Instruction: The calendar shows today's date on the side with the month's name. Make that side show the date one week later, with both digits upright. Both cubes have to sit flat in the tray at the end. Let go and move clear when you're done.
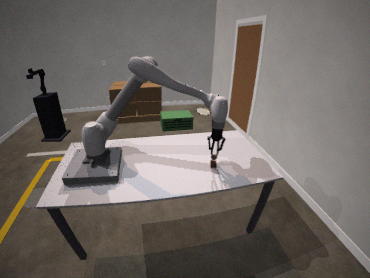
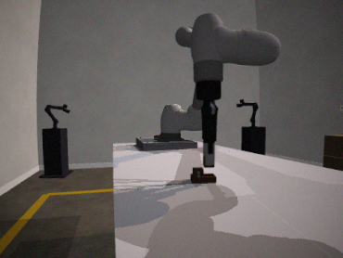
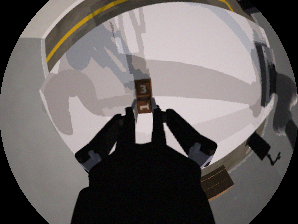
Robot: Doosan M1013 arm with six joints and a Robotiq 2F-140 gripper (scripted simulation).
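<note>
The brown tray lies 2 cm to the right of my hand and 8 cm below it.
</note>
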